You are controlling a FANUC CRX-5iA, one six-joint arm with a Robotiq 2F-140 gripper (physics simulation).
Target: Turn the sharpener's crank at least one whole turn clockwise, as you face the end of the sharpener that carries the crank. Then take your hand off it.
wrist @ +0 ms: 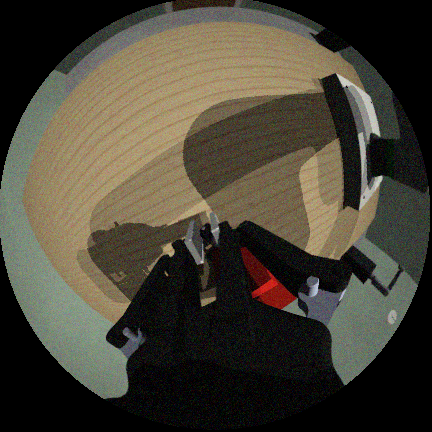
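Pixels of known places: gripper, between the fingertips: (205, 224); arm's base, origin of its link: (373, 154).
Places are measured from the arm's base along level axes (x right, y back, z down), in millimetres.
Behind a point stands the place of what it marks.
The sharpener (281, 296) @[x -131, y -512, z -77 mm] is a red body low in the wrist view, right of the fingers and partly covered by the right finger and its linkage. My gripper (205, 224) @[x -31, y -582, z 21 mm] is shut on a small black piece between its two silver fingertip pads, which looks like the crank's handle (206, 231) @[x -32, y -582, z 4 mm]. The rest of the crank is mostly hidden by the fingers, so its angle cannot be told. The gripper is beside the sharpener, on its left in this view.
The wood-grained table top (150, 90) @[x 211, y -595, z 51 mm] carries broad shadows of the arm and gripper. The robot's black-and-white base mount (346, 145) @[x 31, y -180, z 38 mm] stands at the table's right side. A black clamp-like part with a bent handle (361, 263) is at the lower right edge.
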